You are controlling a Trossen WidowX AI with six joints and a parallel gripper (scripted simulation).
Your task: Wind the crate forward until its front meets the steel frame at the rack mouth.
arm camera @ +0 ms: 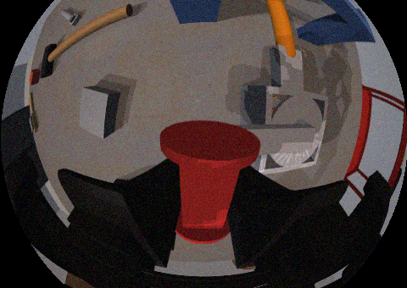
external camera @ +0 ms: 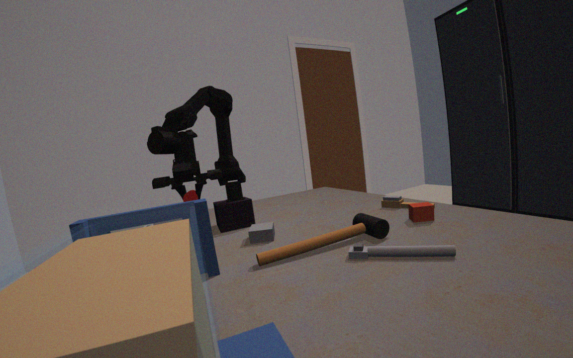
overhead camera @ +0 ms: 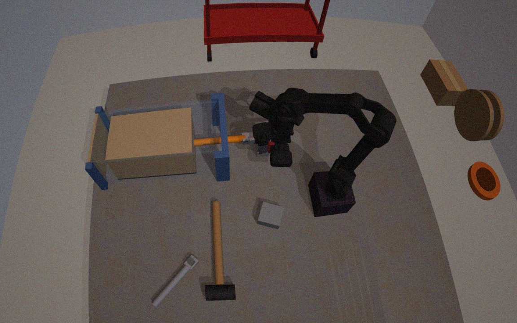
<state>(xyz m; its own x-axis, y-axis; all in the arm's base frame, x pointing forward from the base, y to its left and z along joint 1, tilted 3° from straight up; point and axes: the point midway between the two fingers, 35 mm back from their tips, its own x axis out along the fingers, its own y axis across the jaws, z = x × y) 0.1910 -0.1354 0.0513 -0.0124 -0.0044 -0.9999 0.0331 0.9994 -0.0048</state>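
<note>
Now: the winch handle 4 cm to the right of my gripper tip and 1 cm below it. The rest, counted from my gripper tip: grey winch: 11 cm to the right, 9 cm below; then red knob: 2 cm above; then blue steel frame: 17 cm ahead, 9 cm to the right, 1 cm below.
</note>
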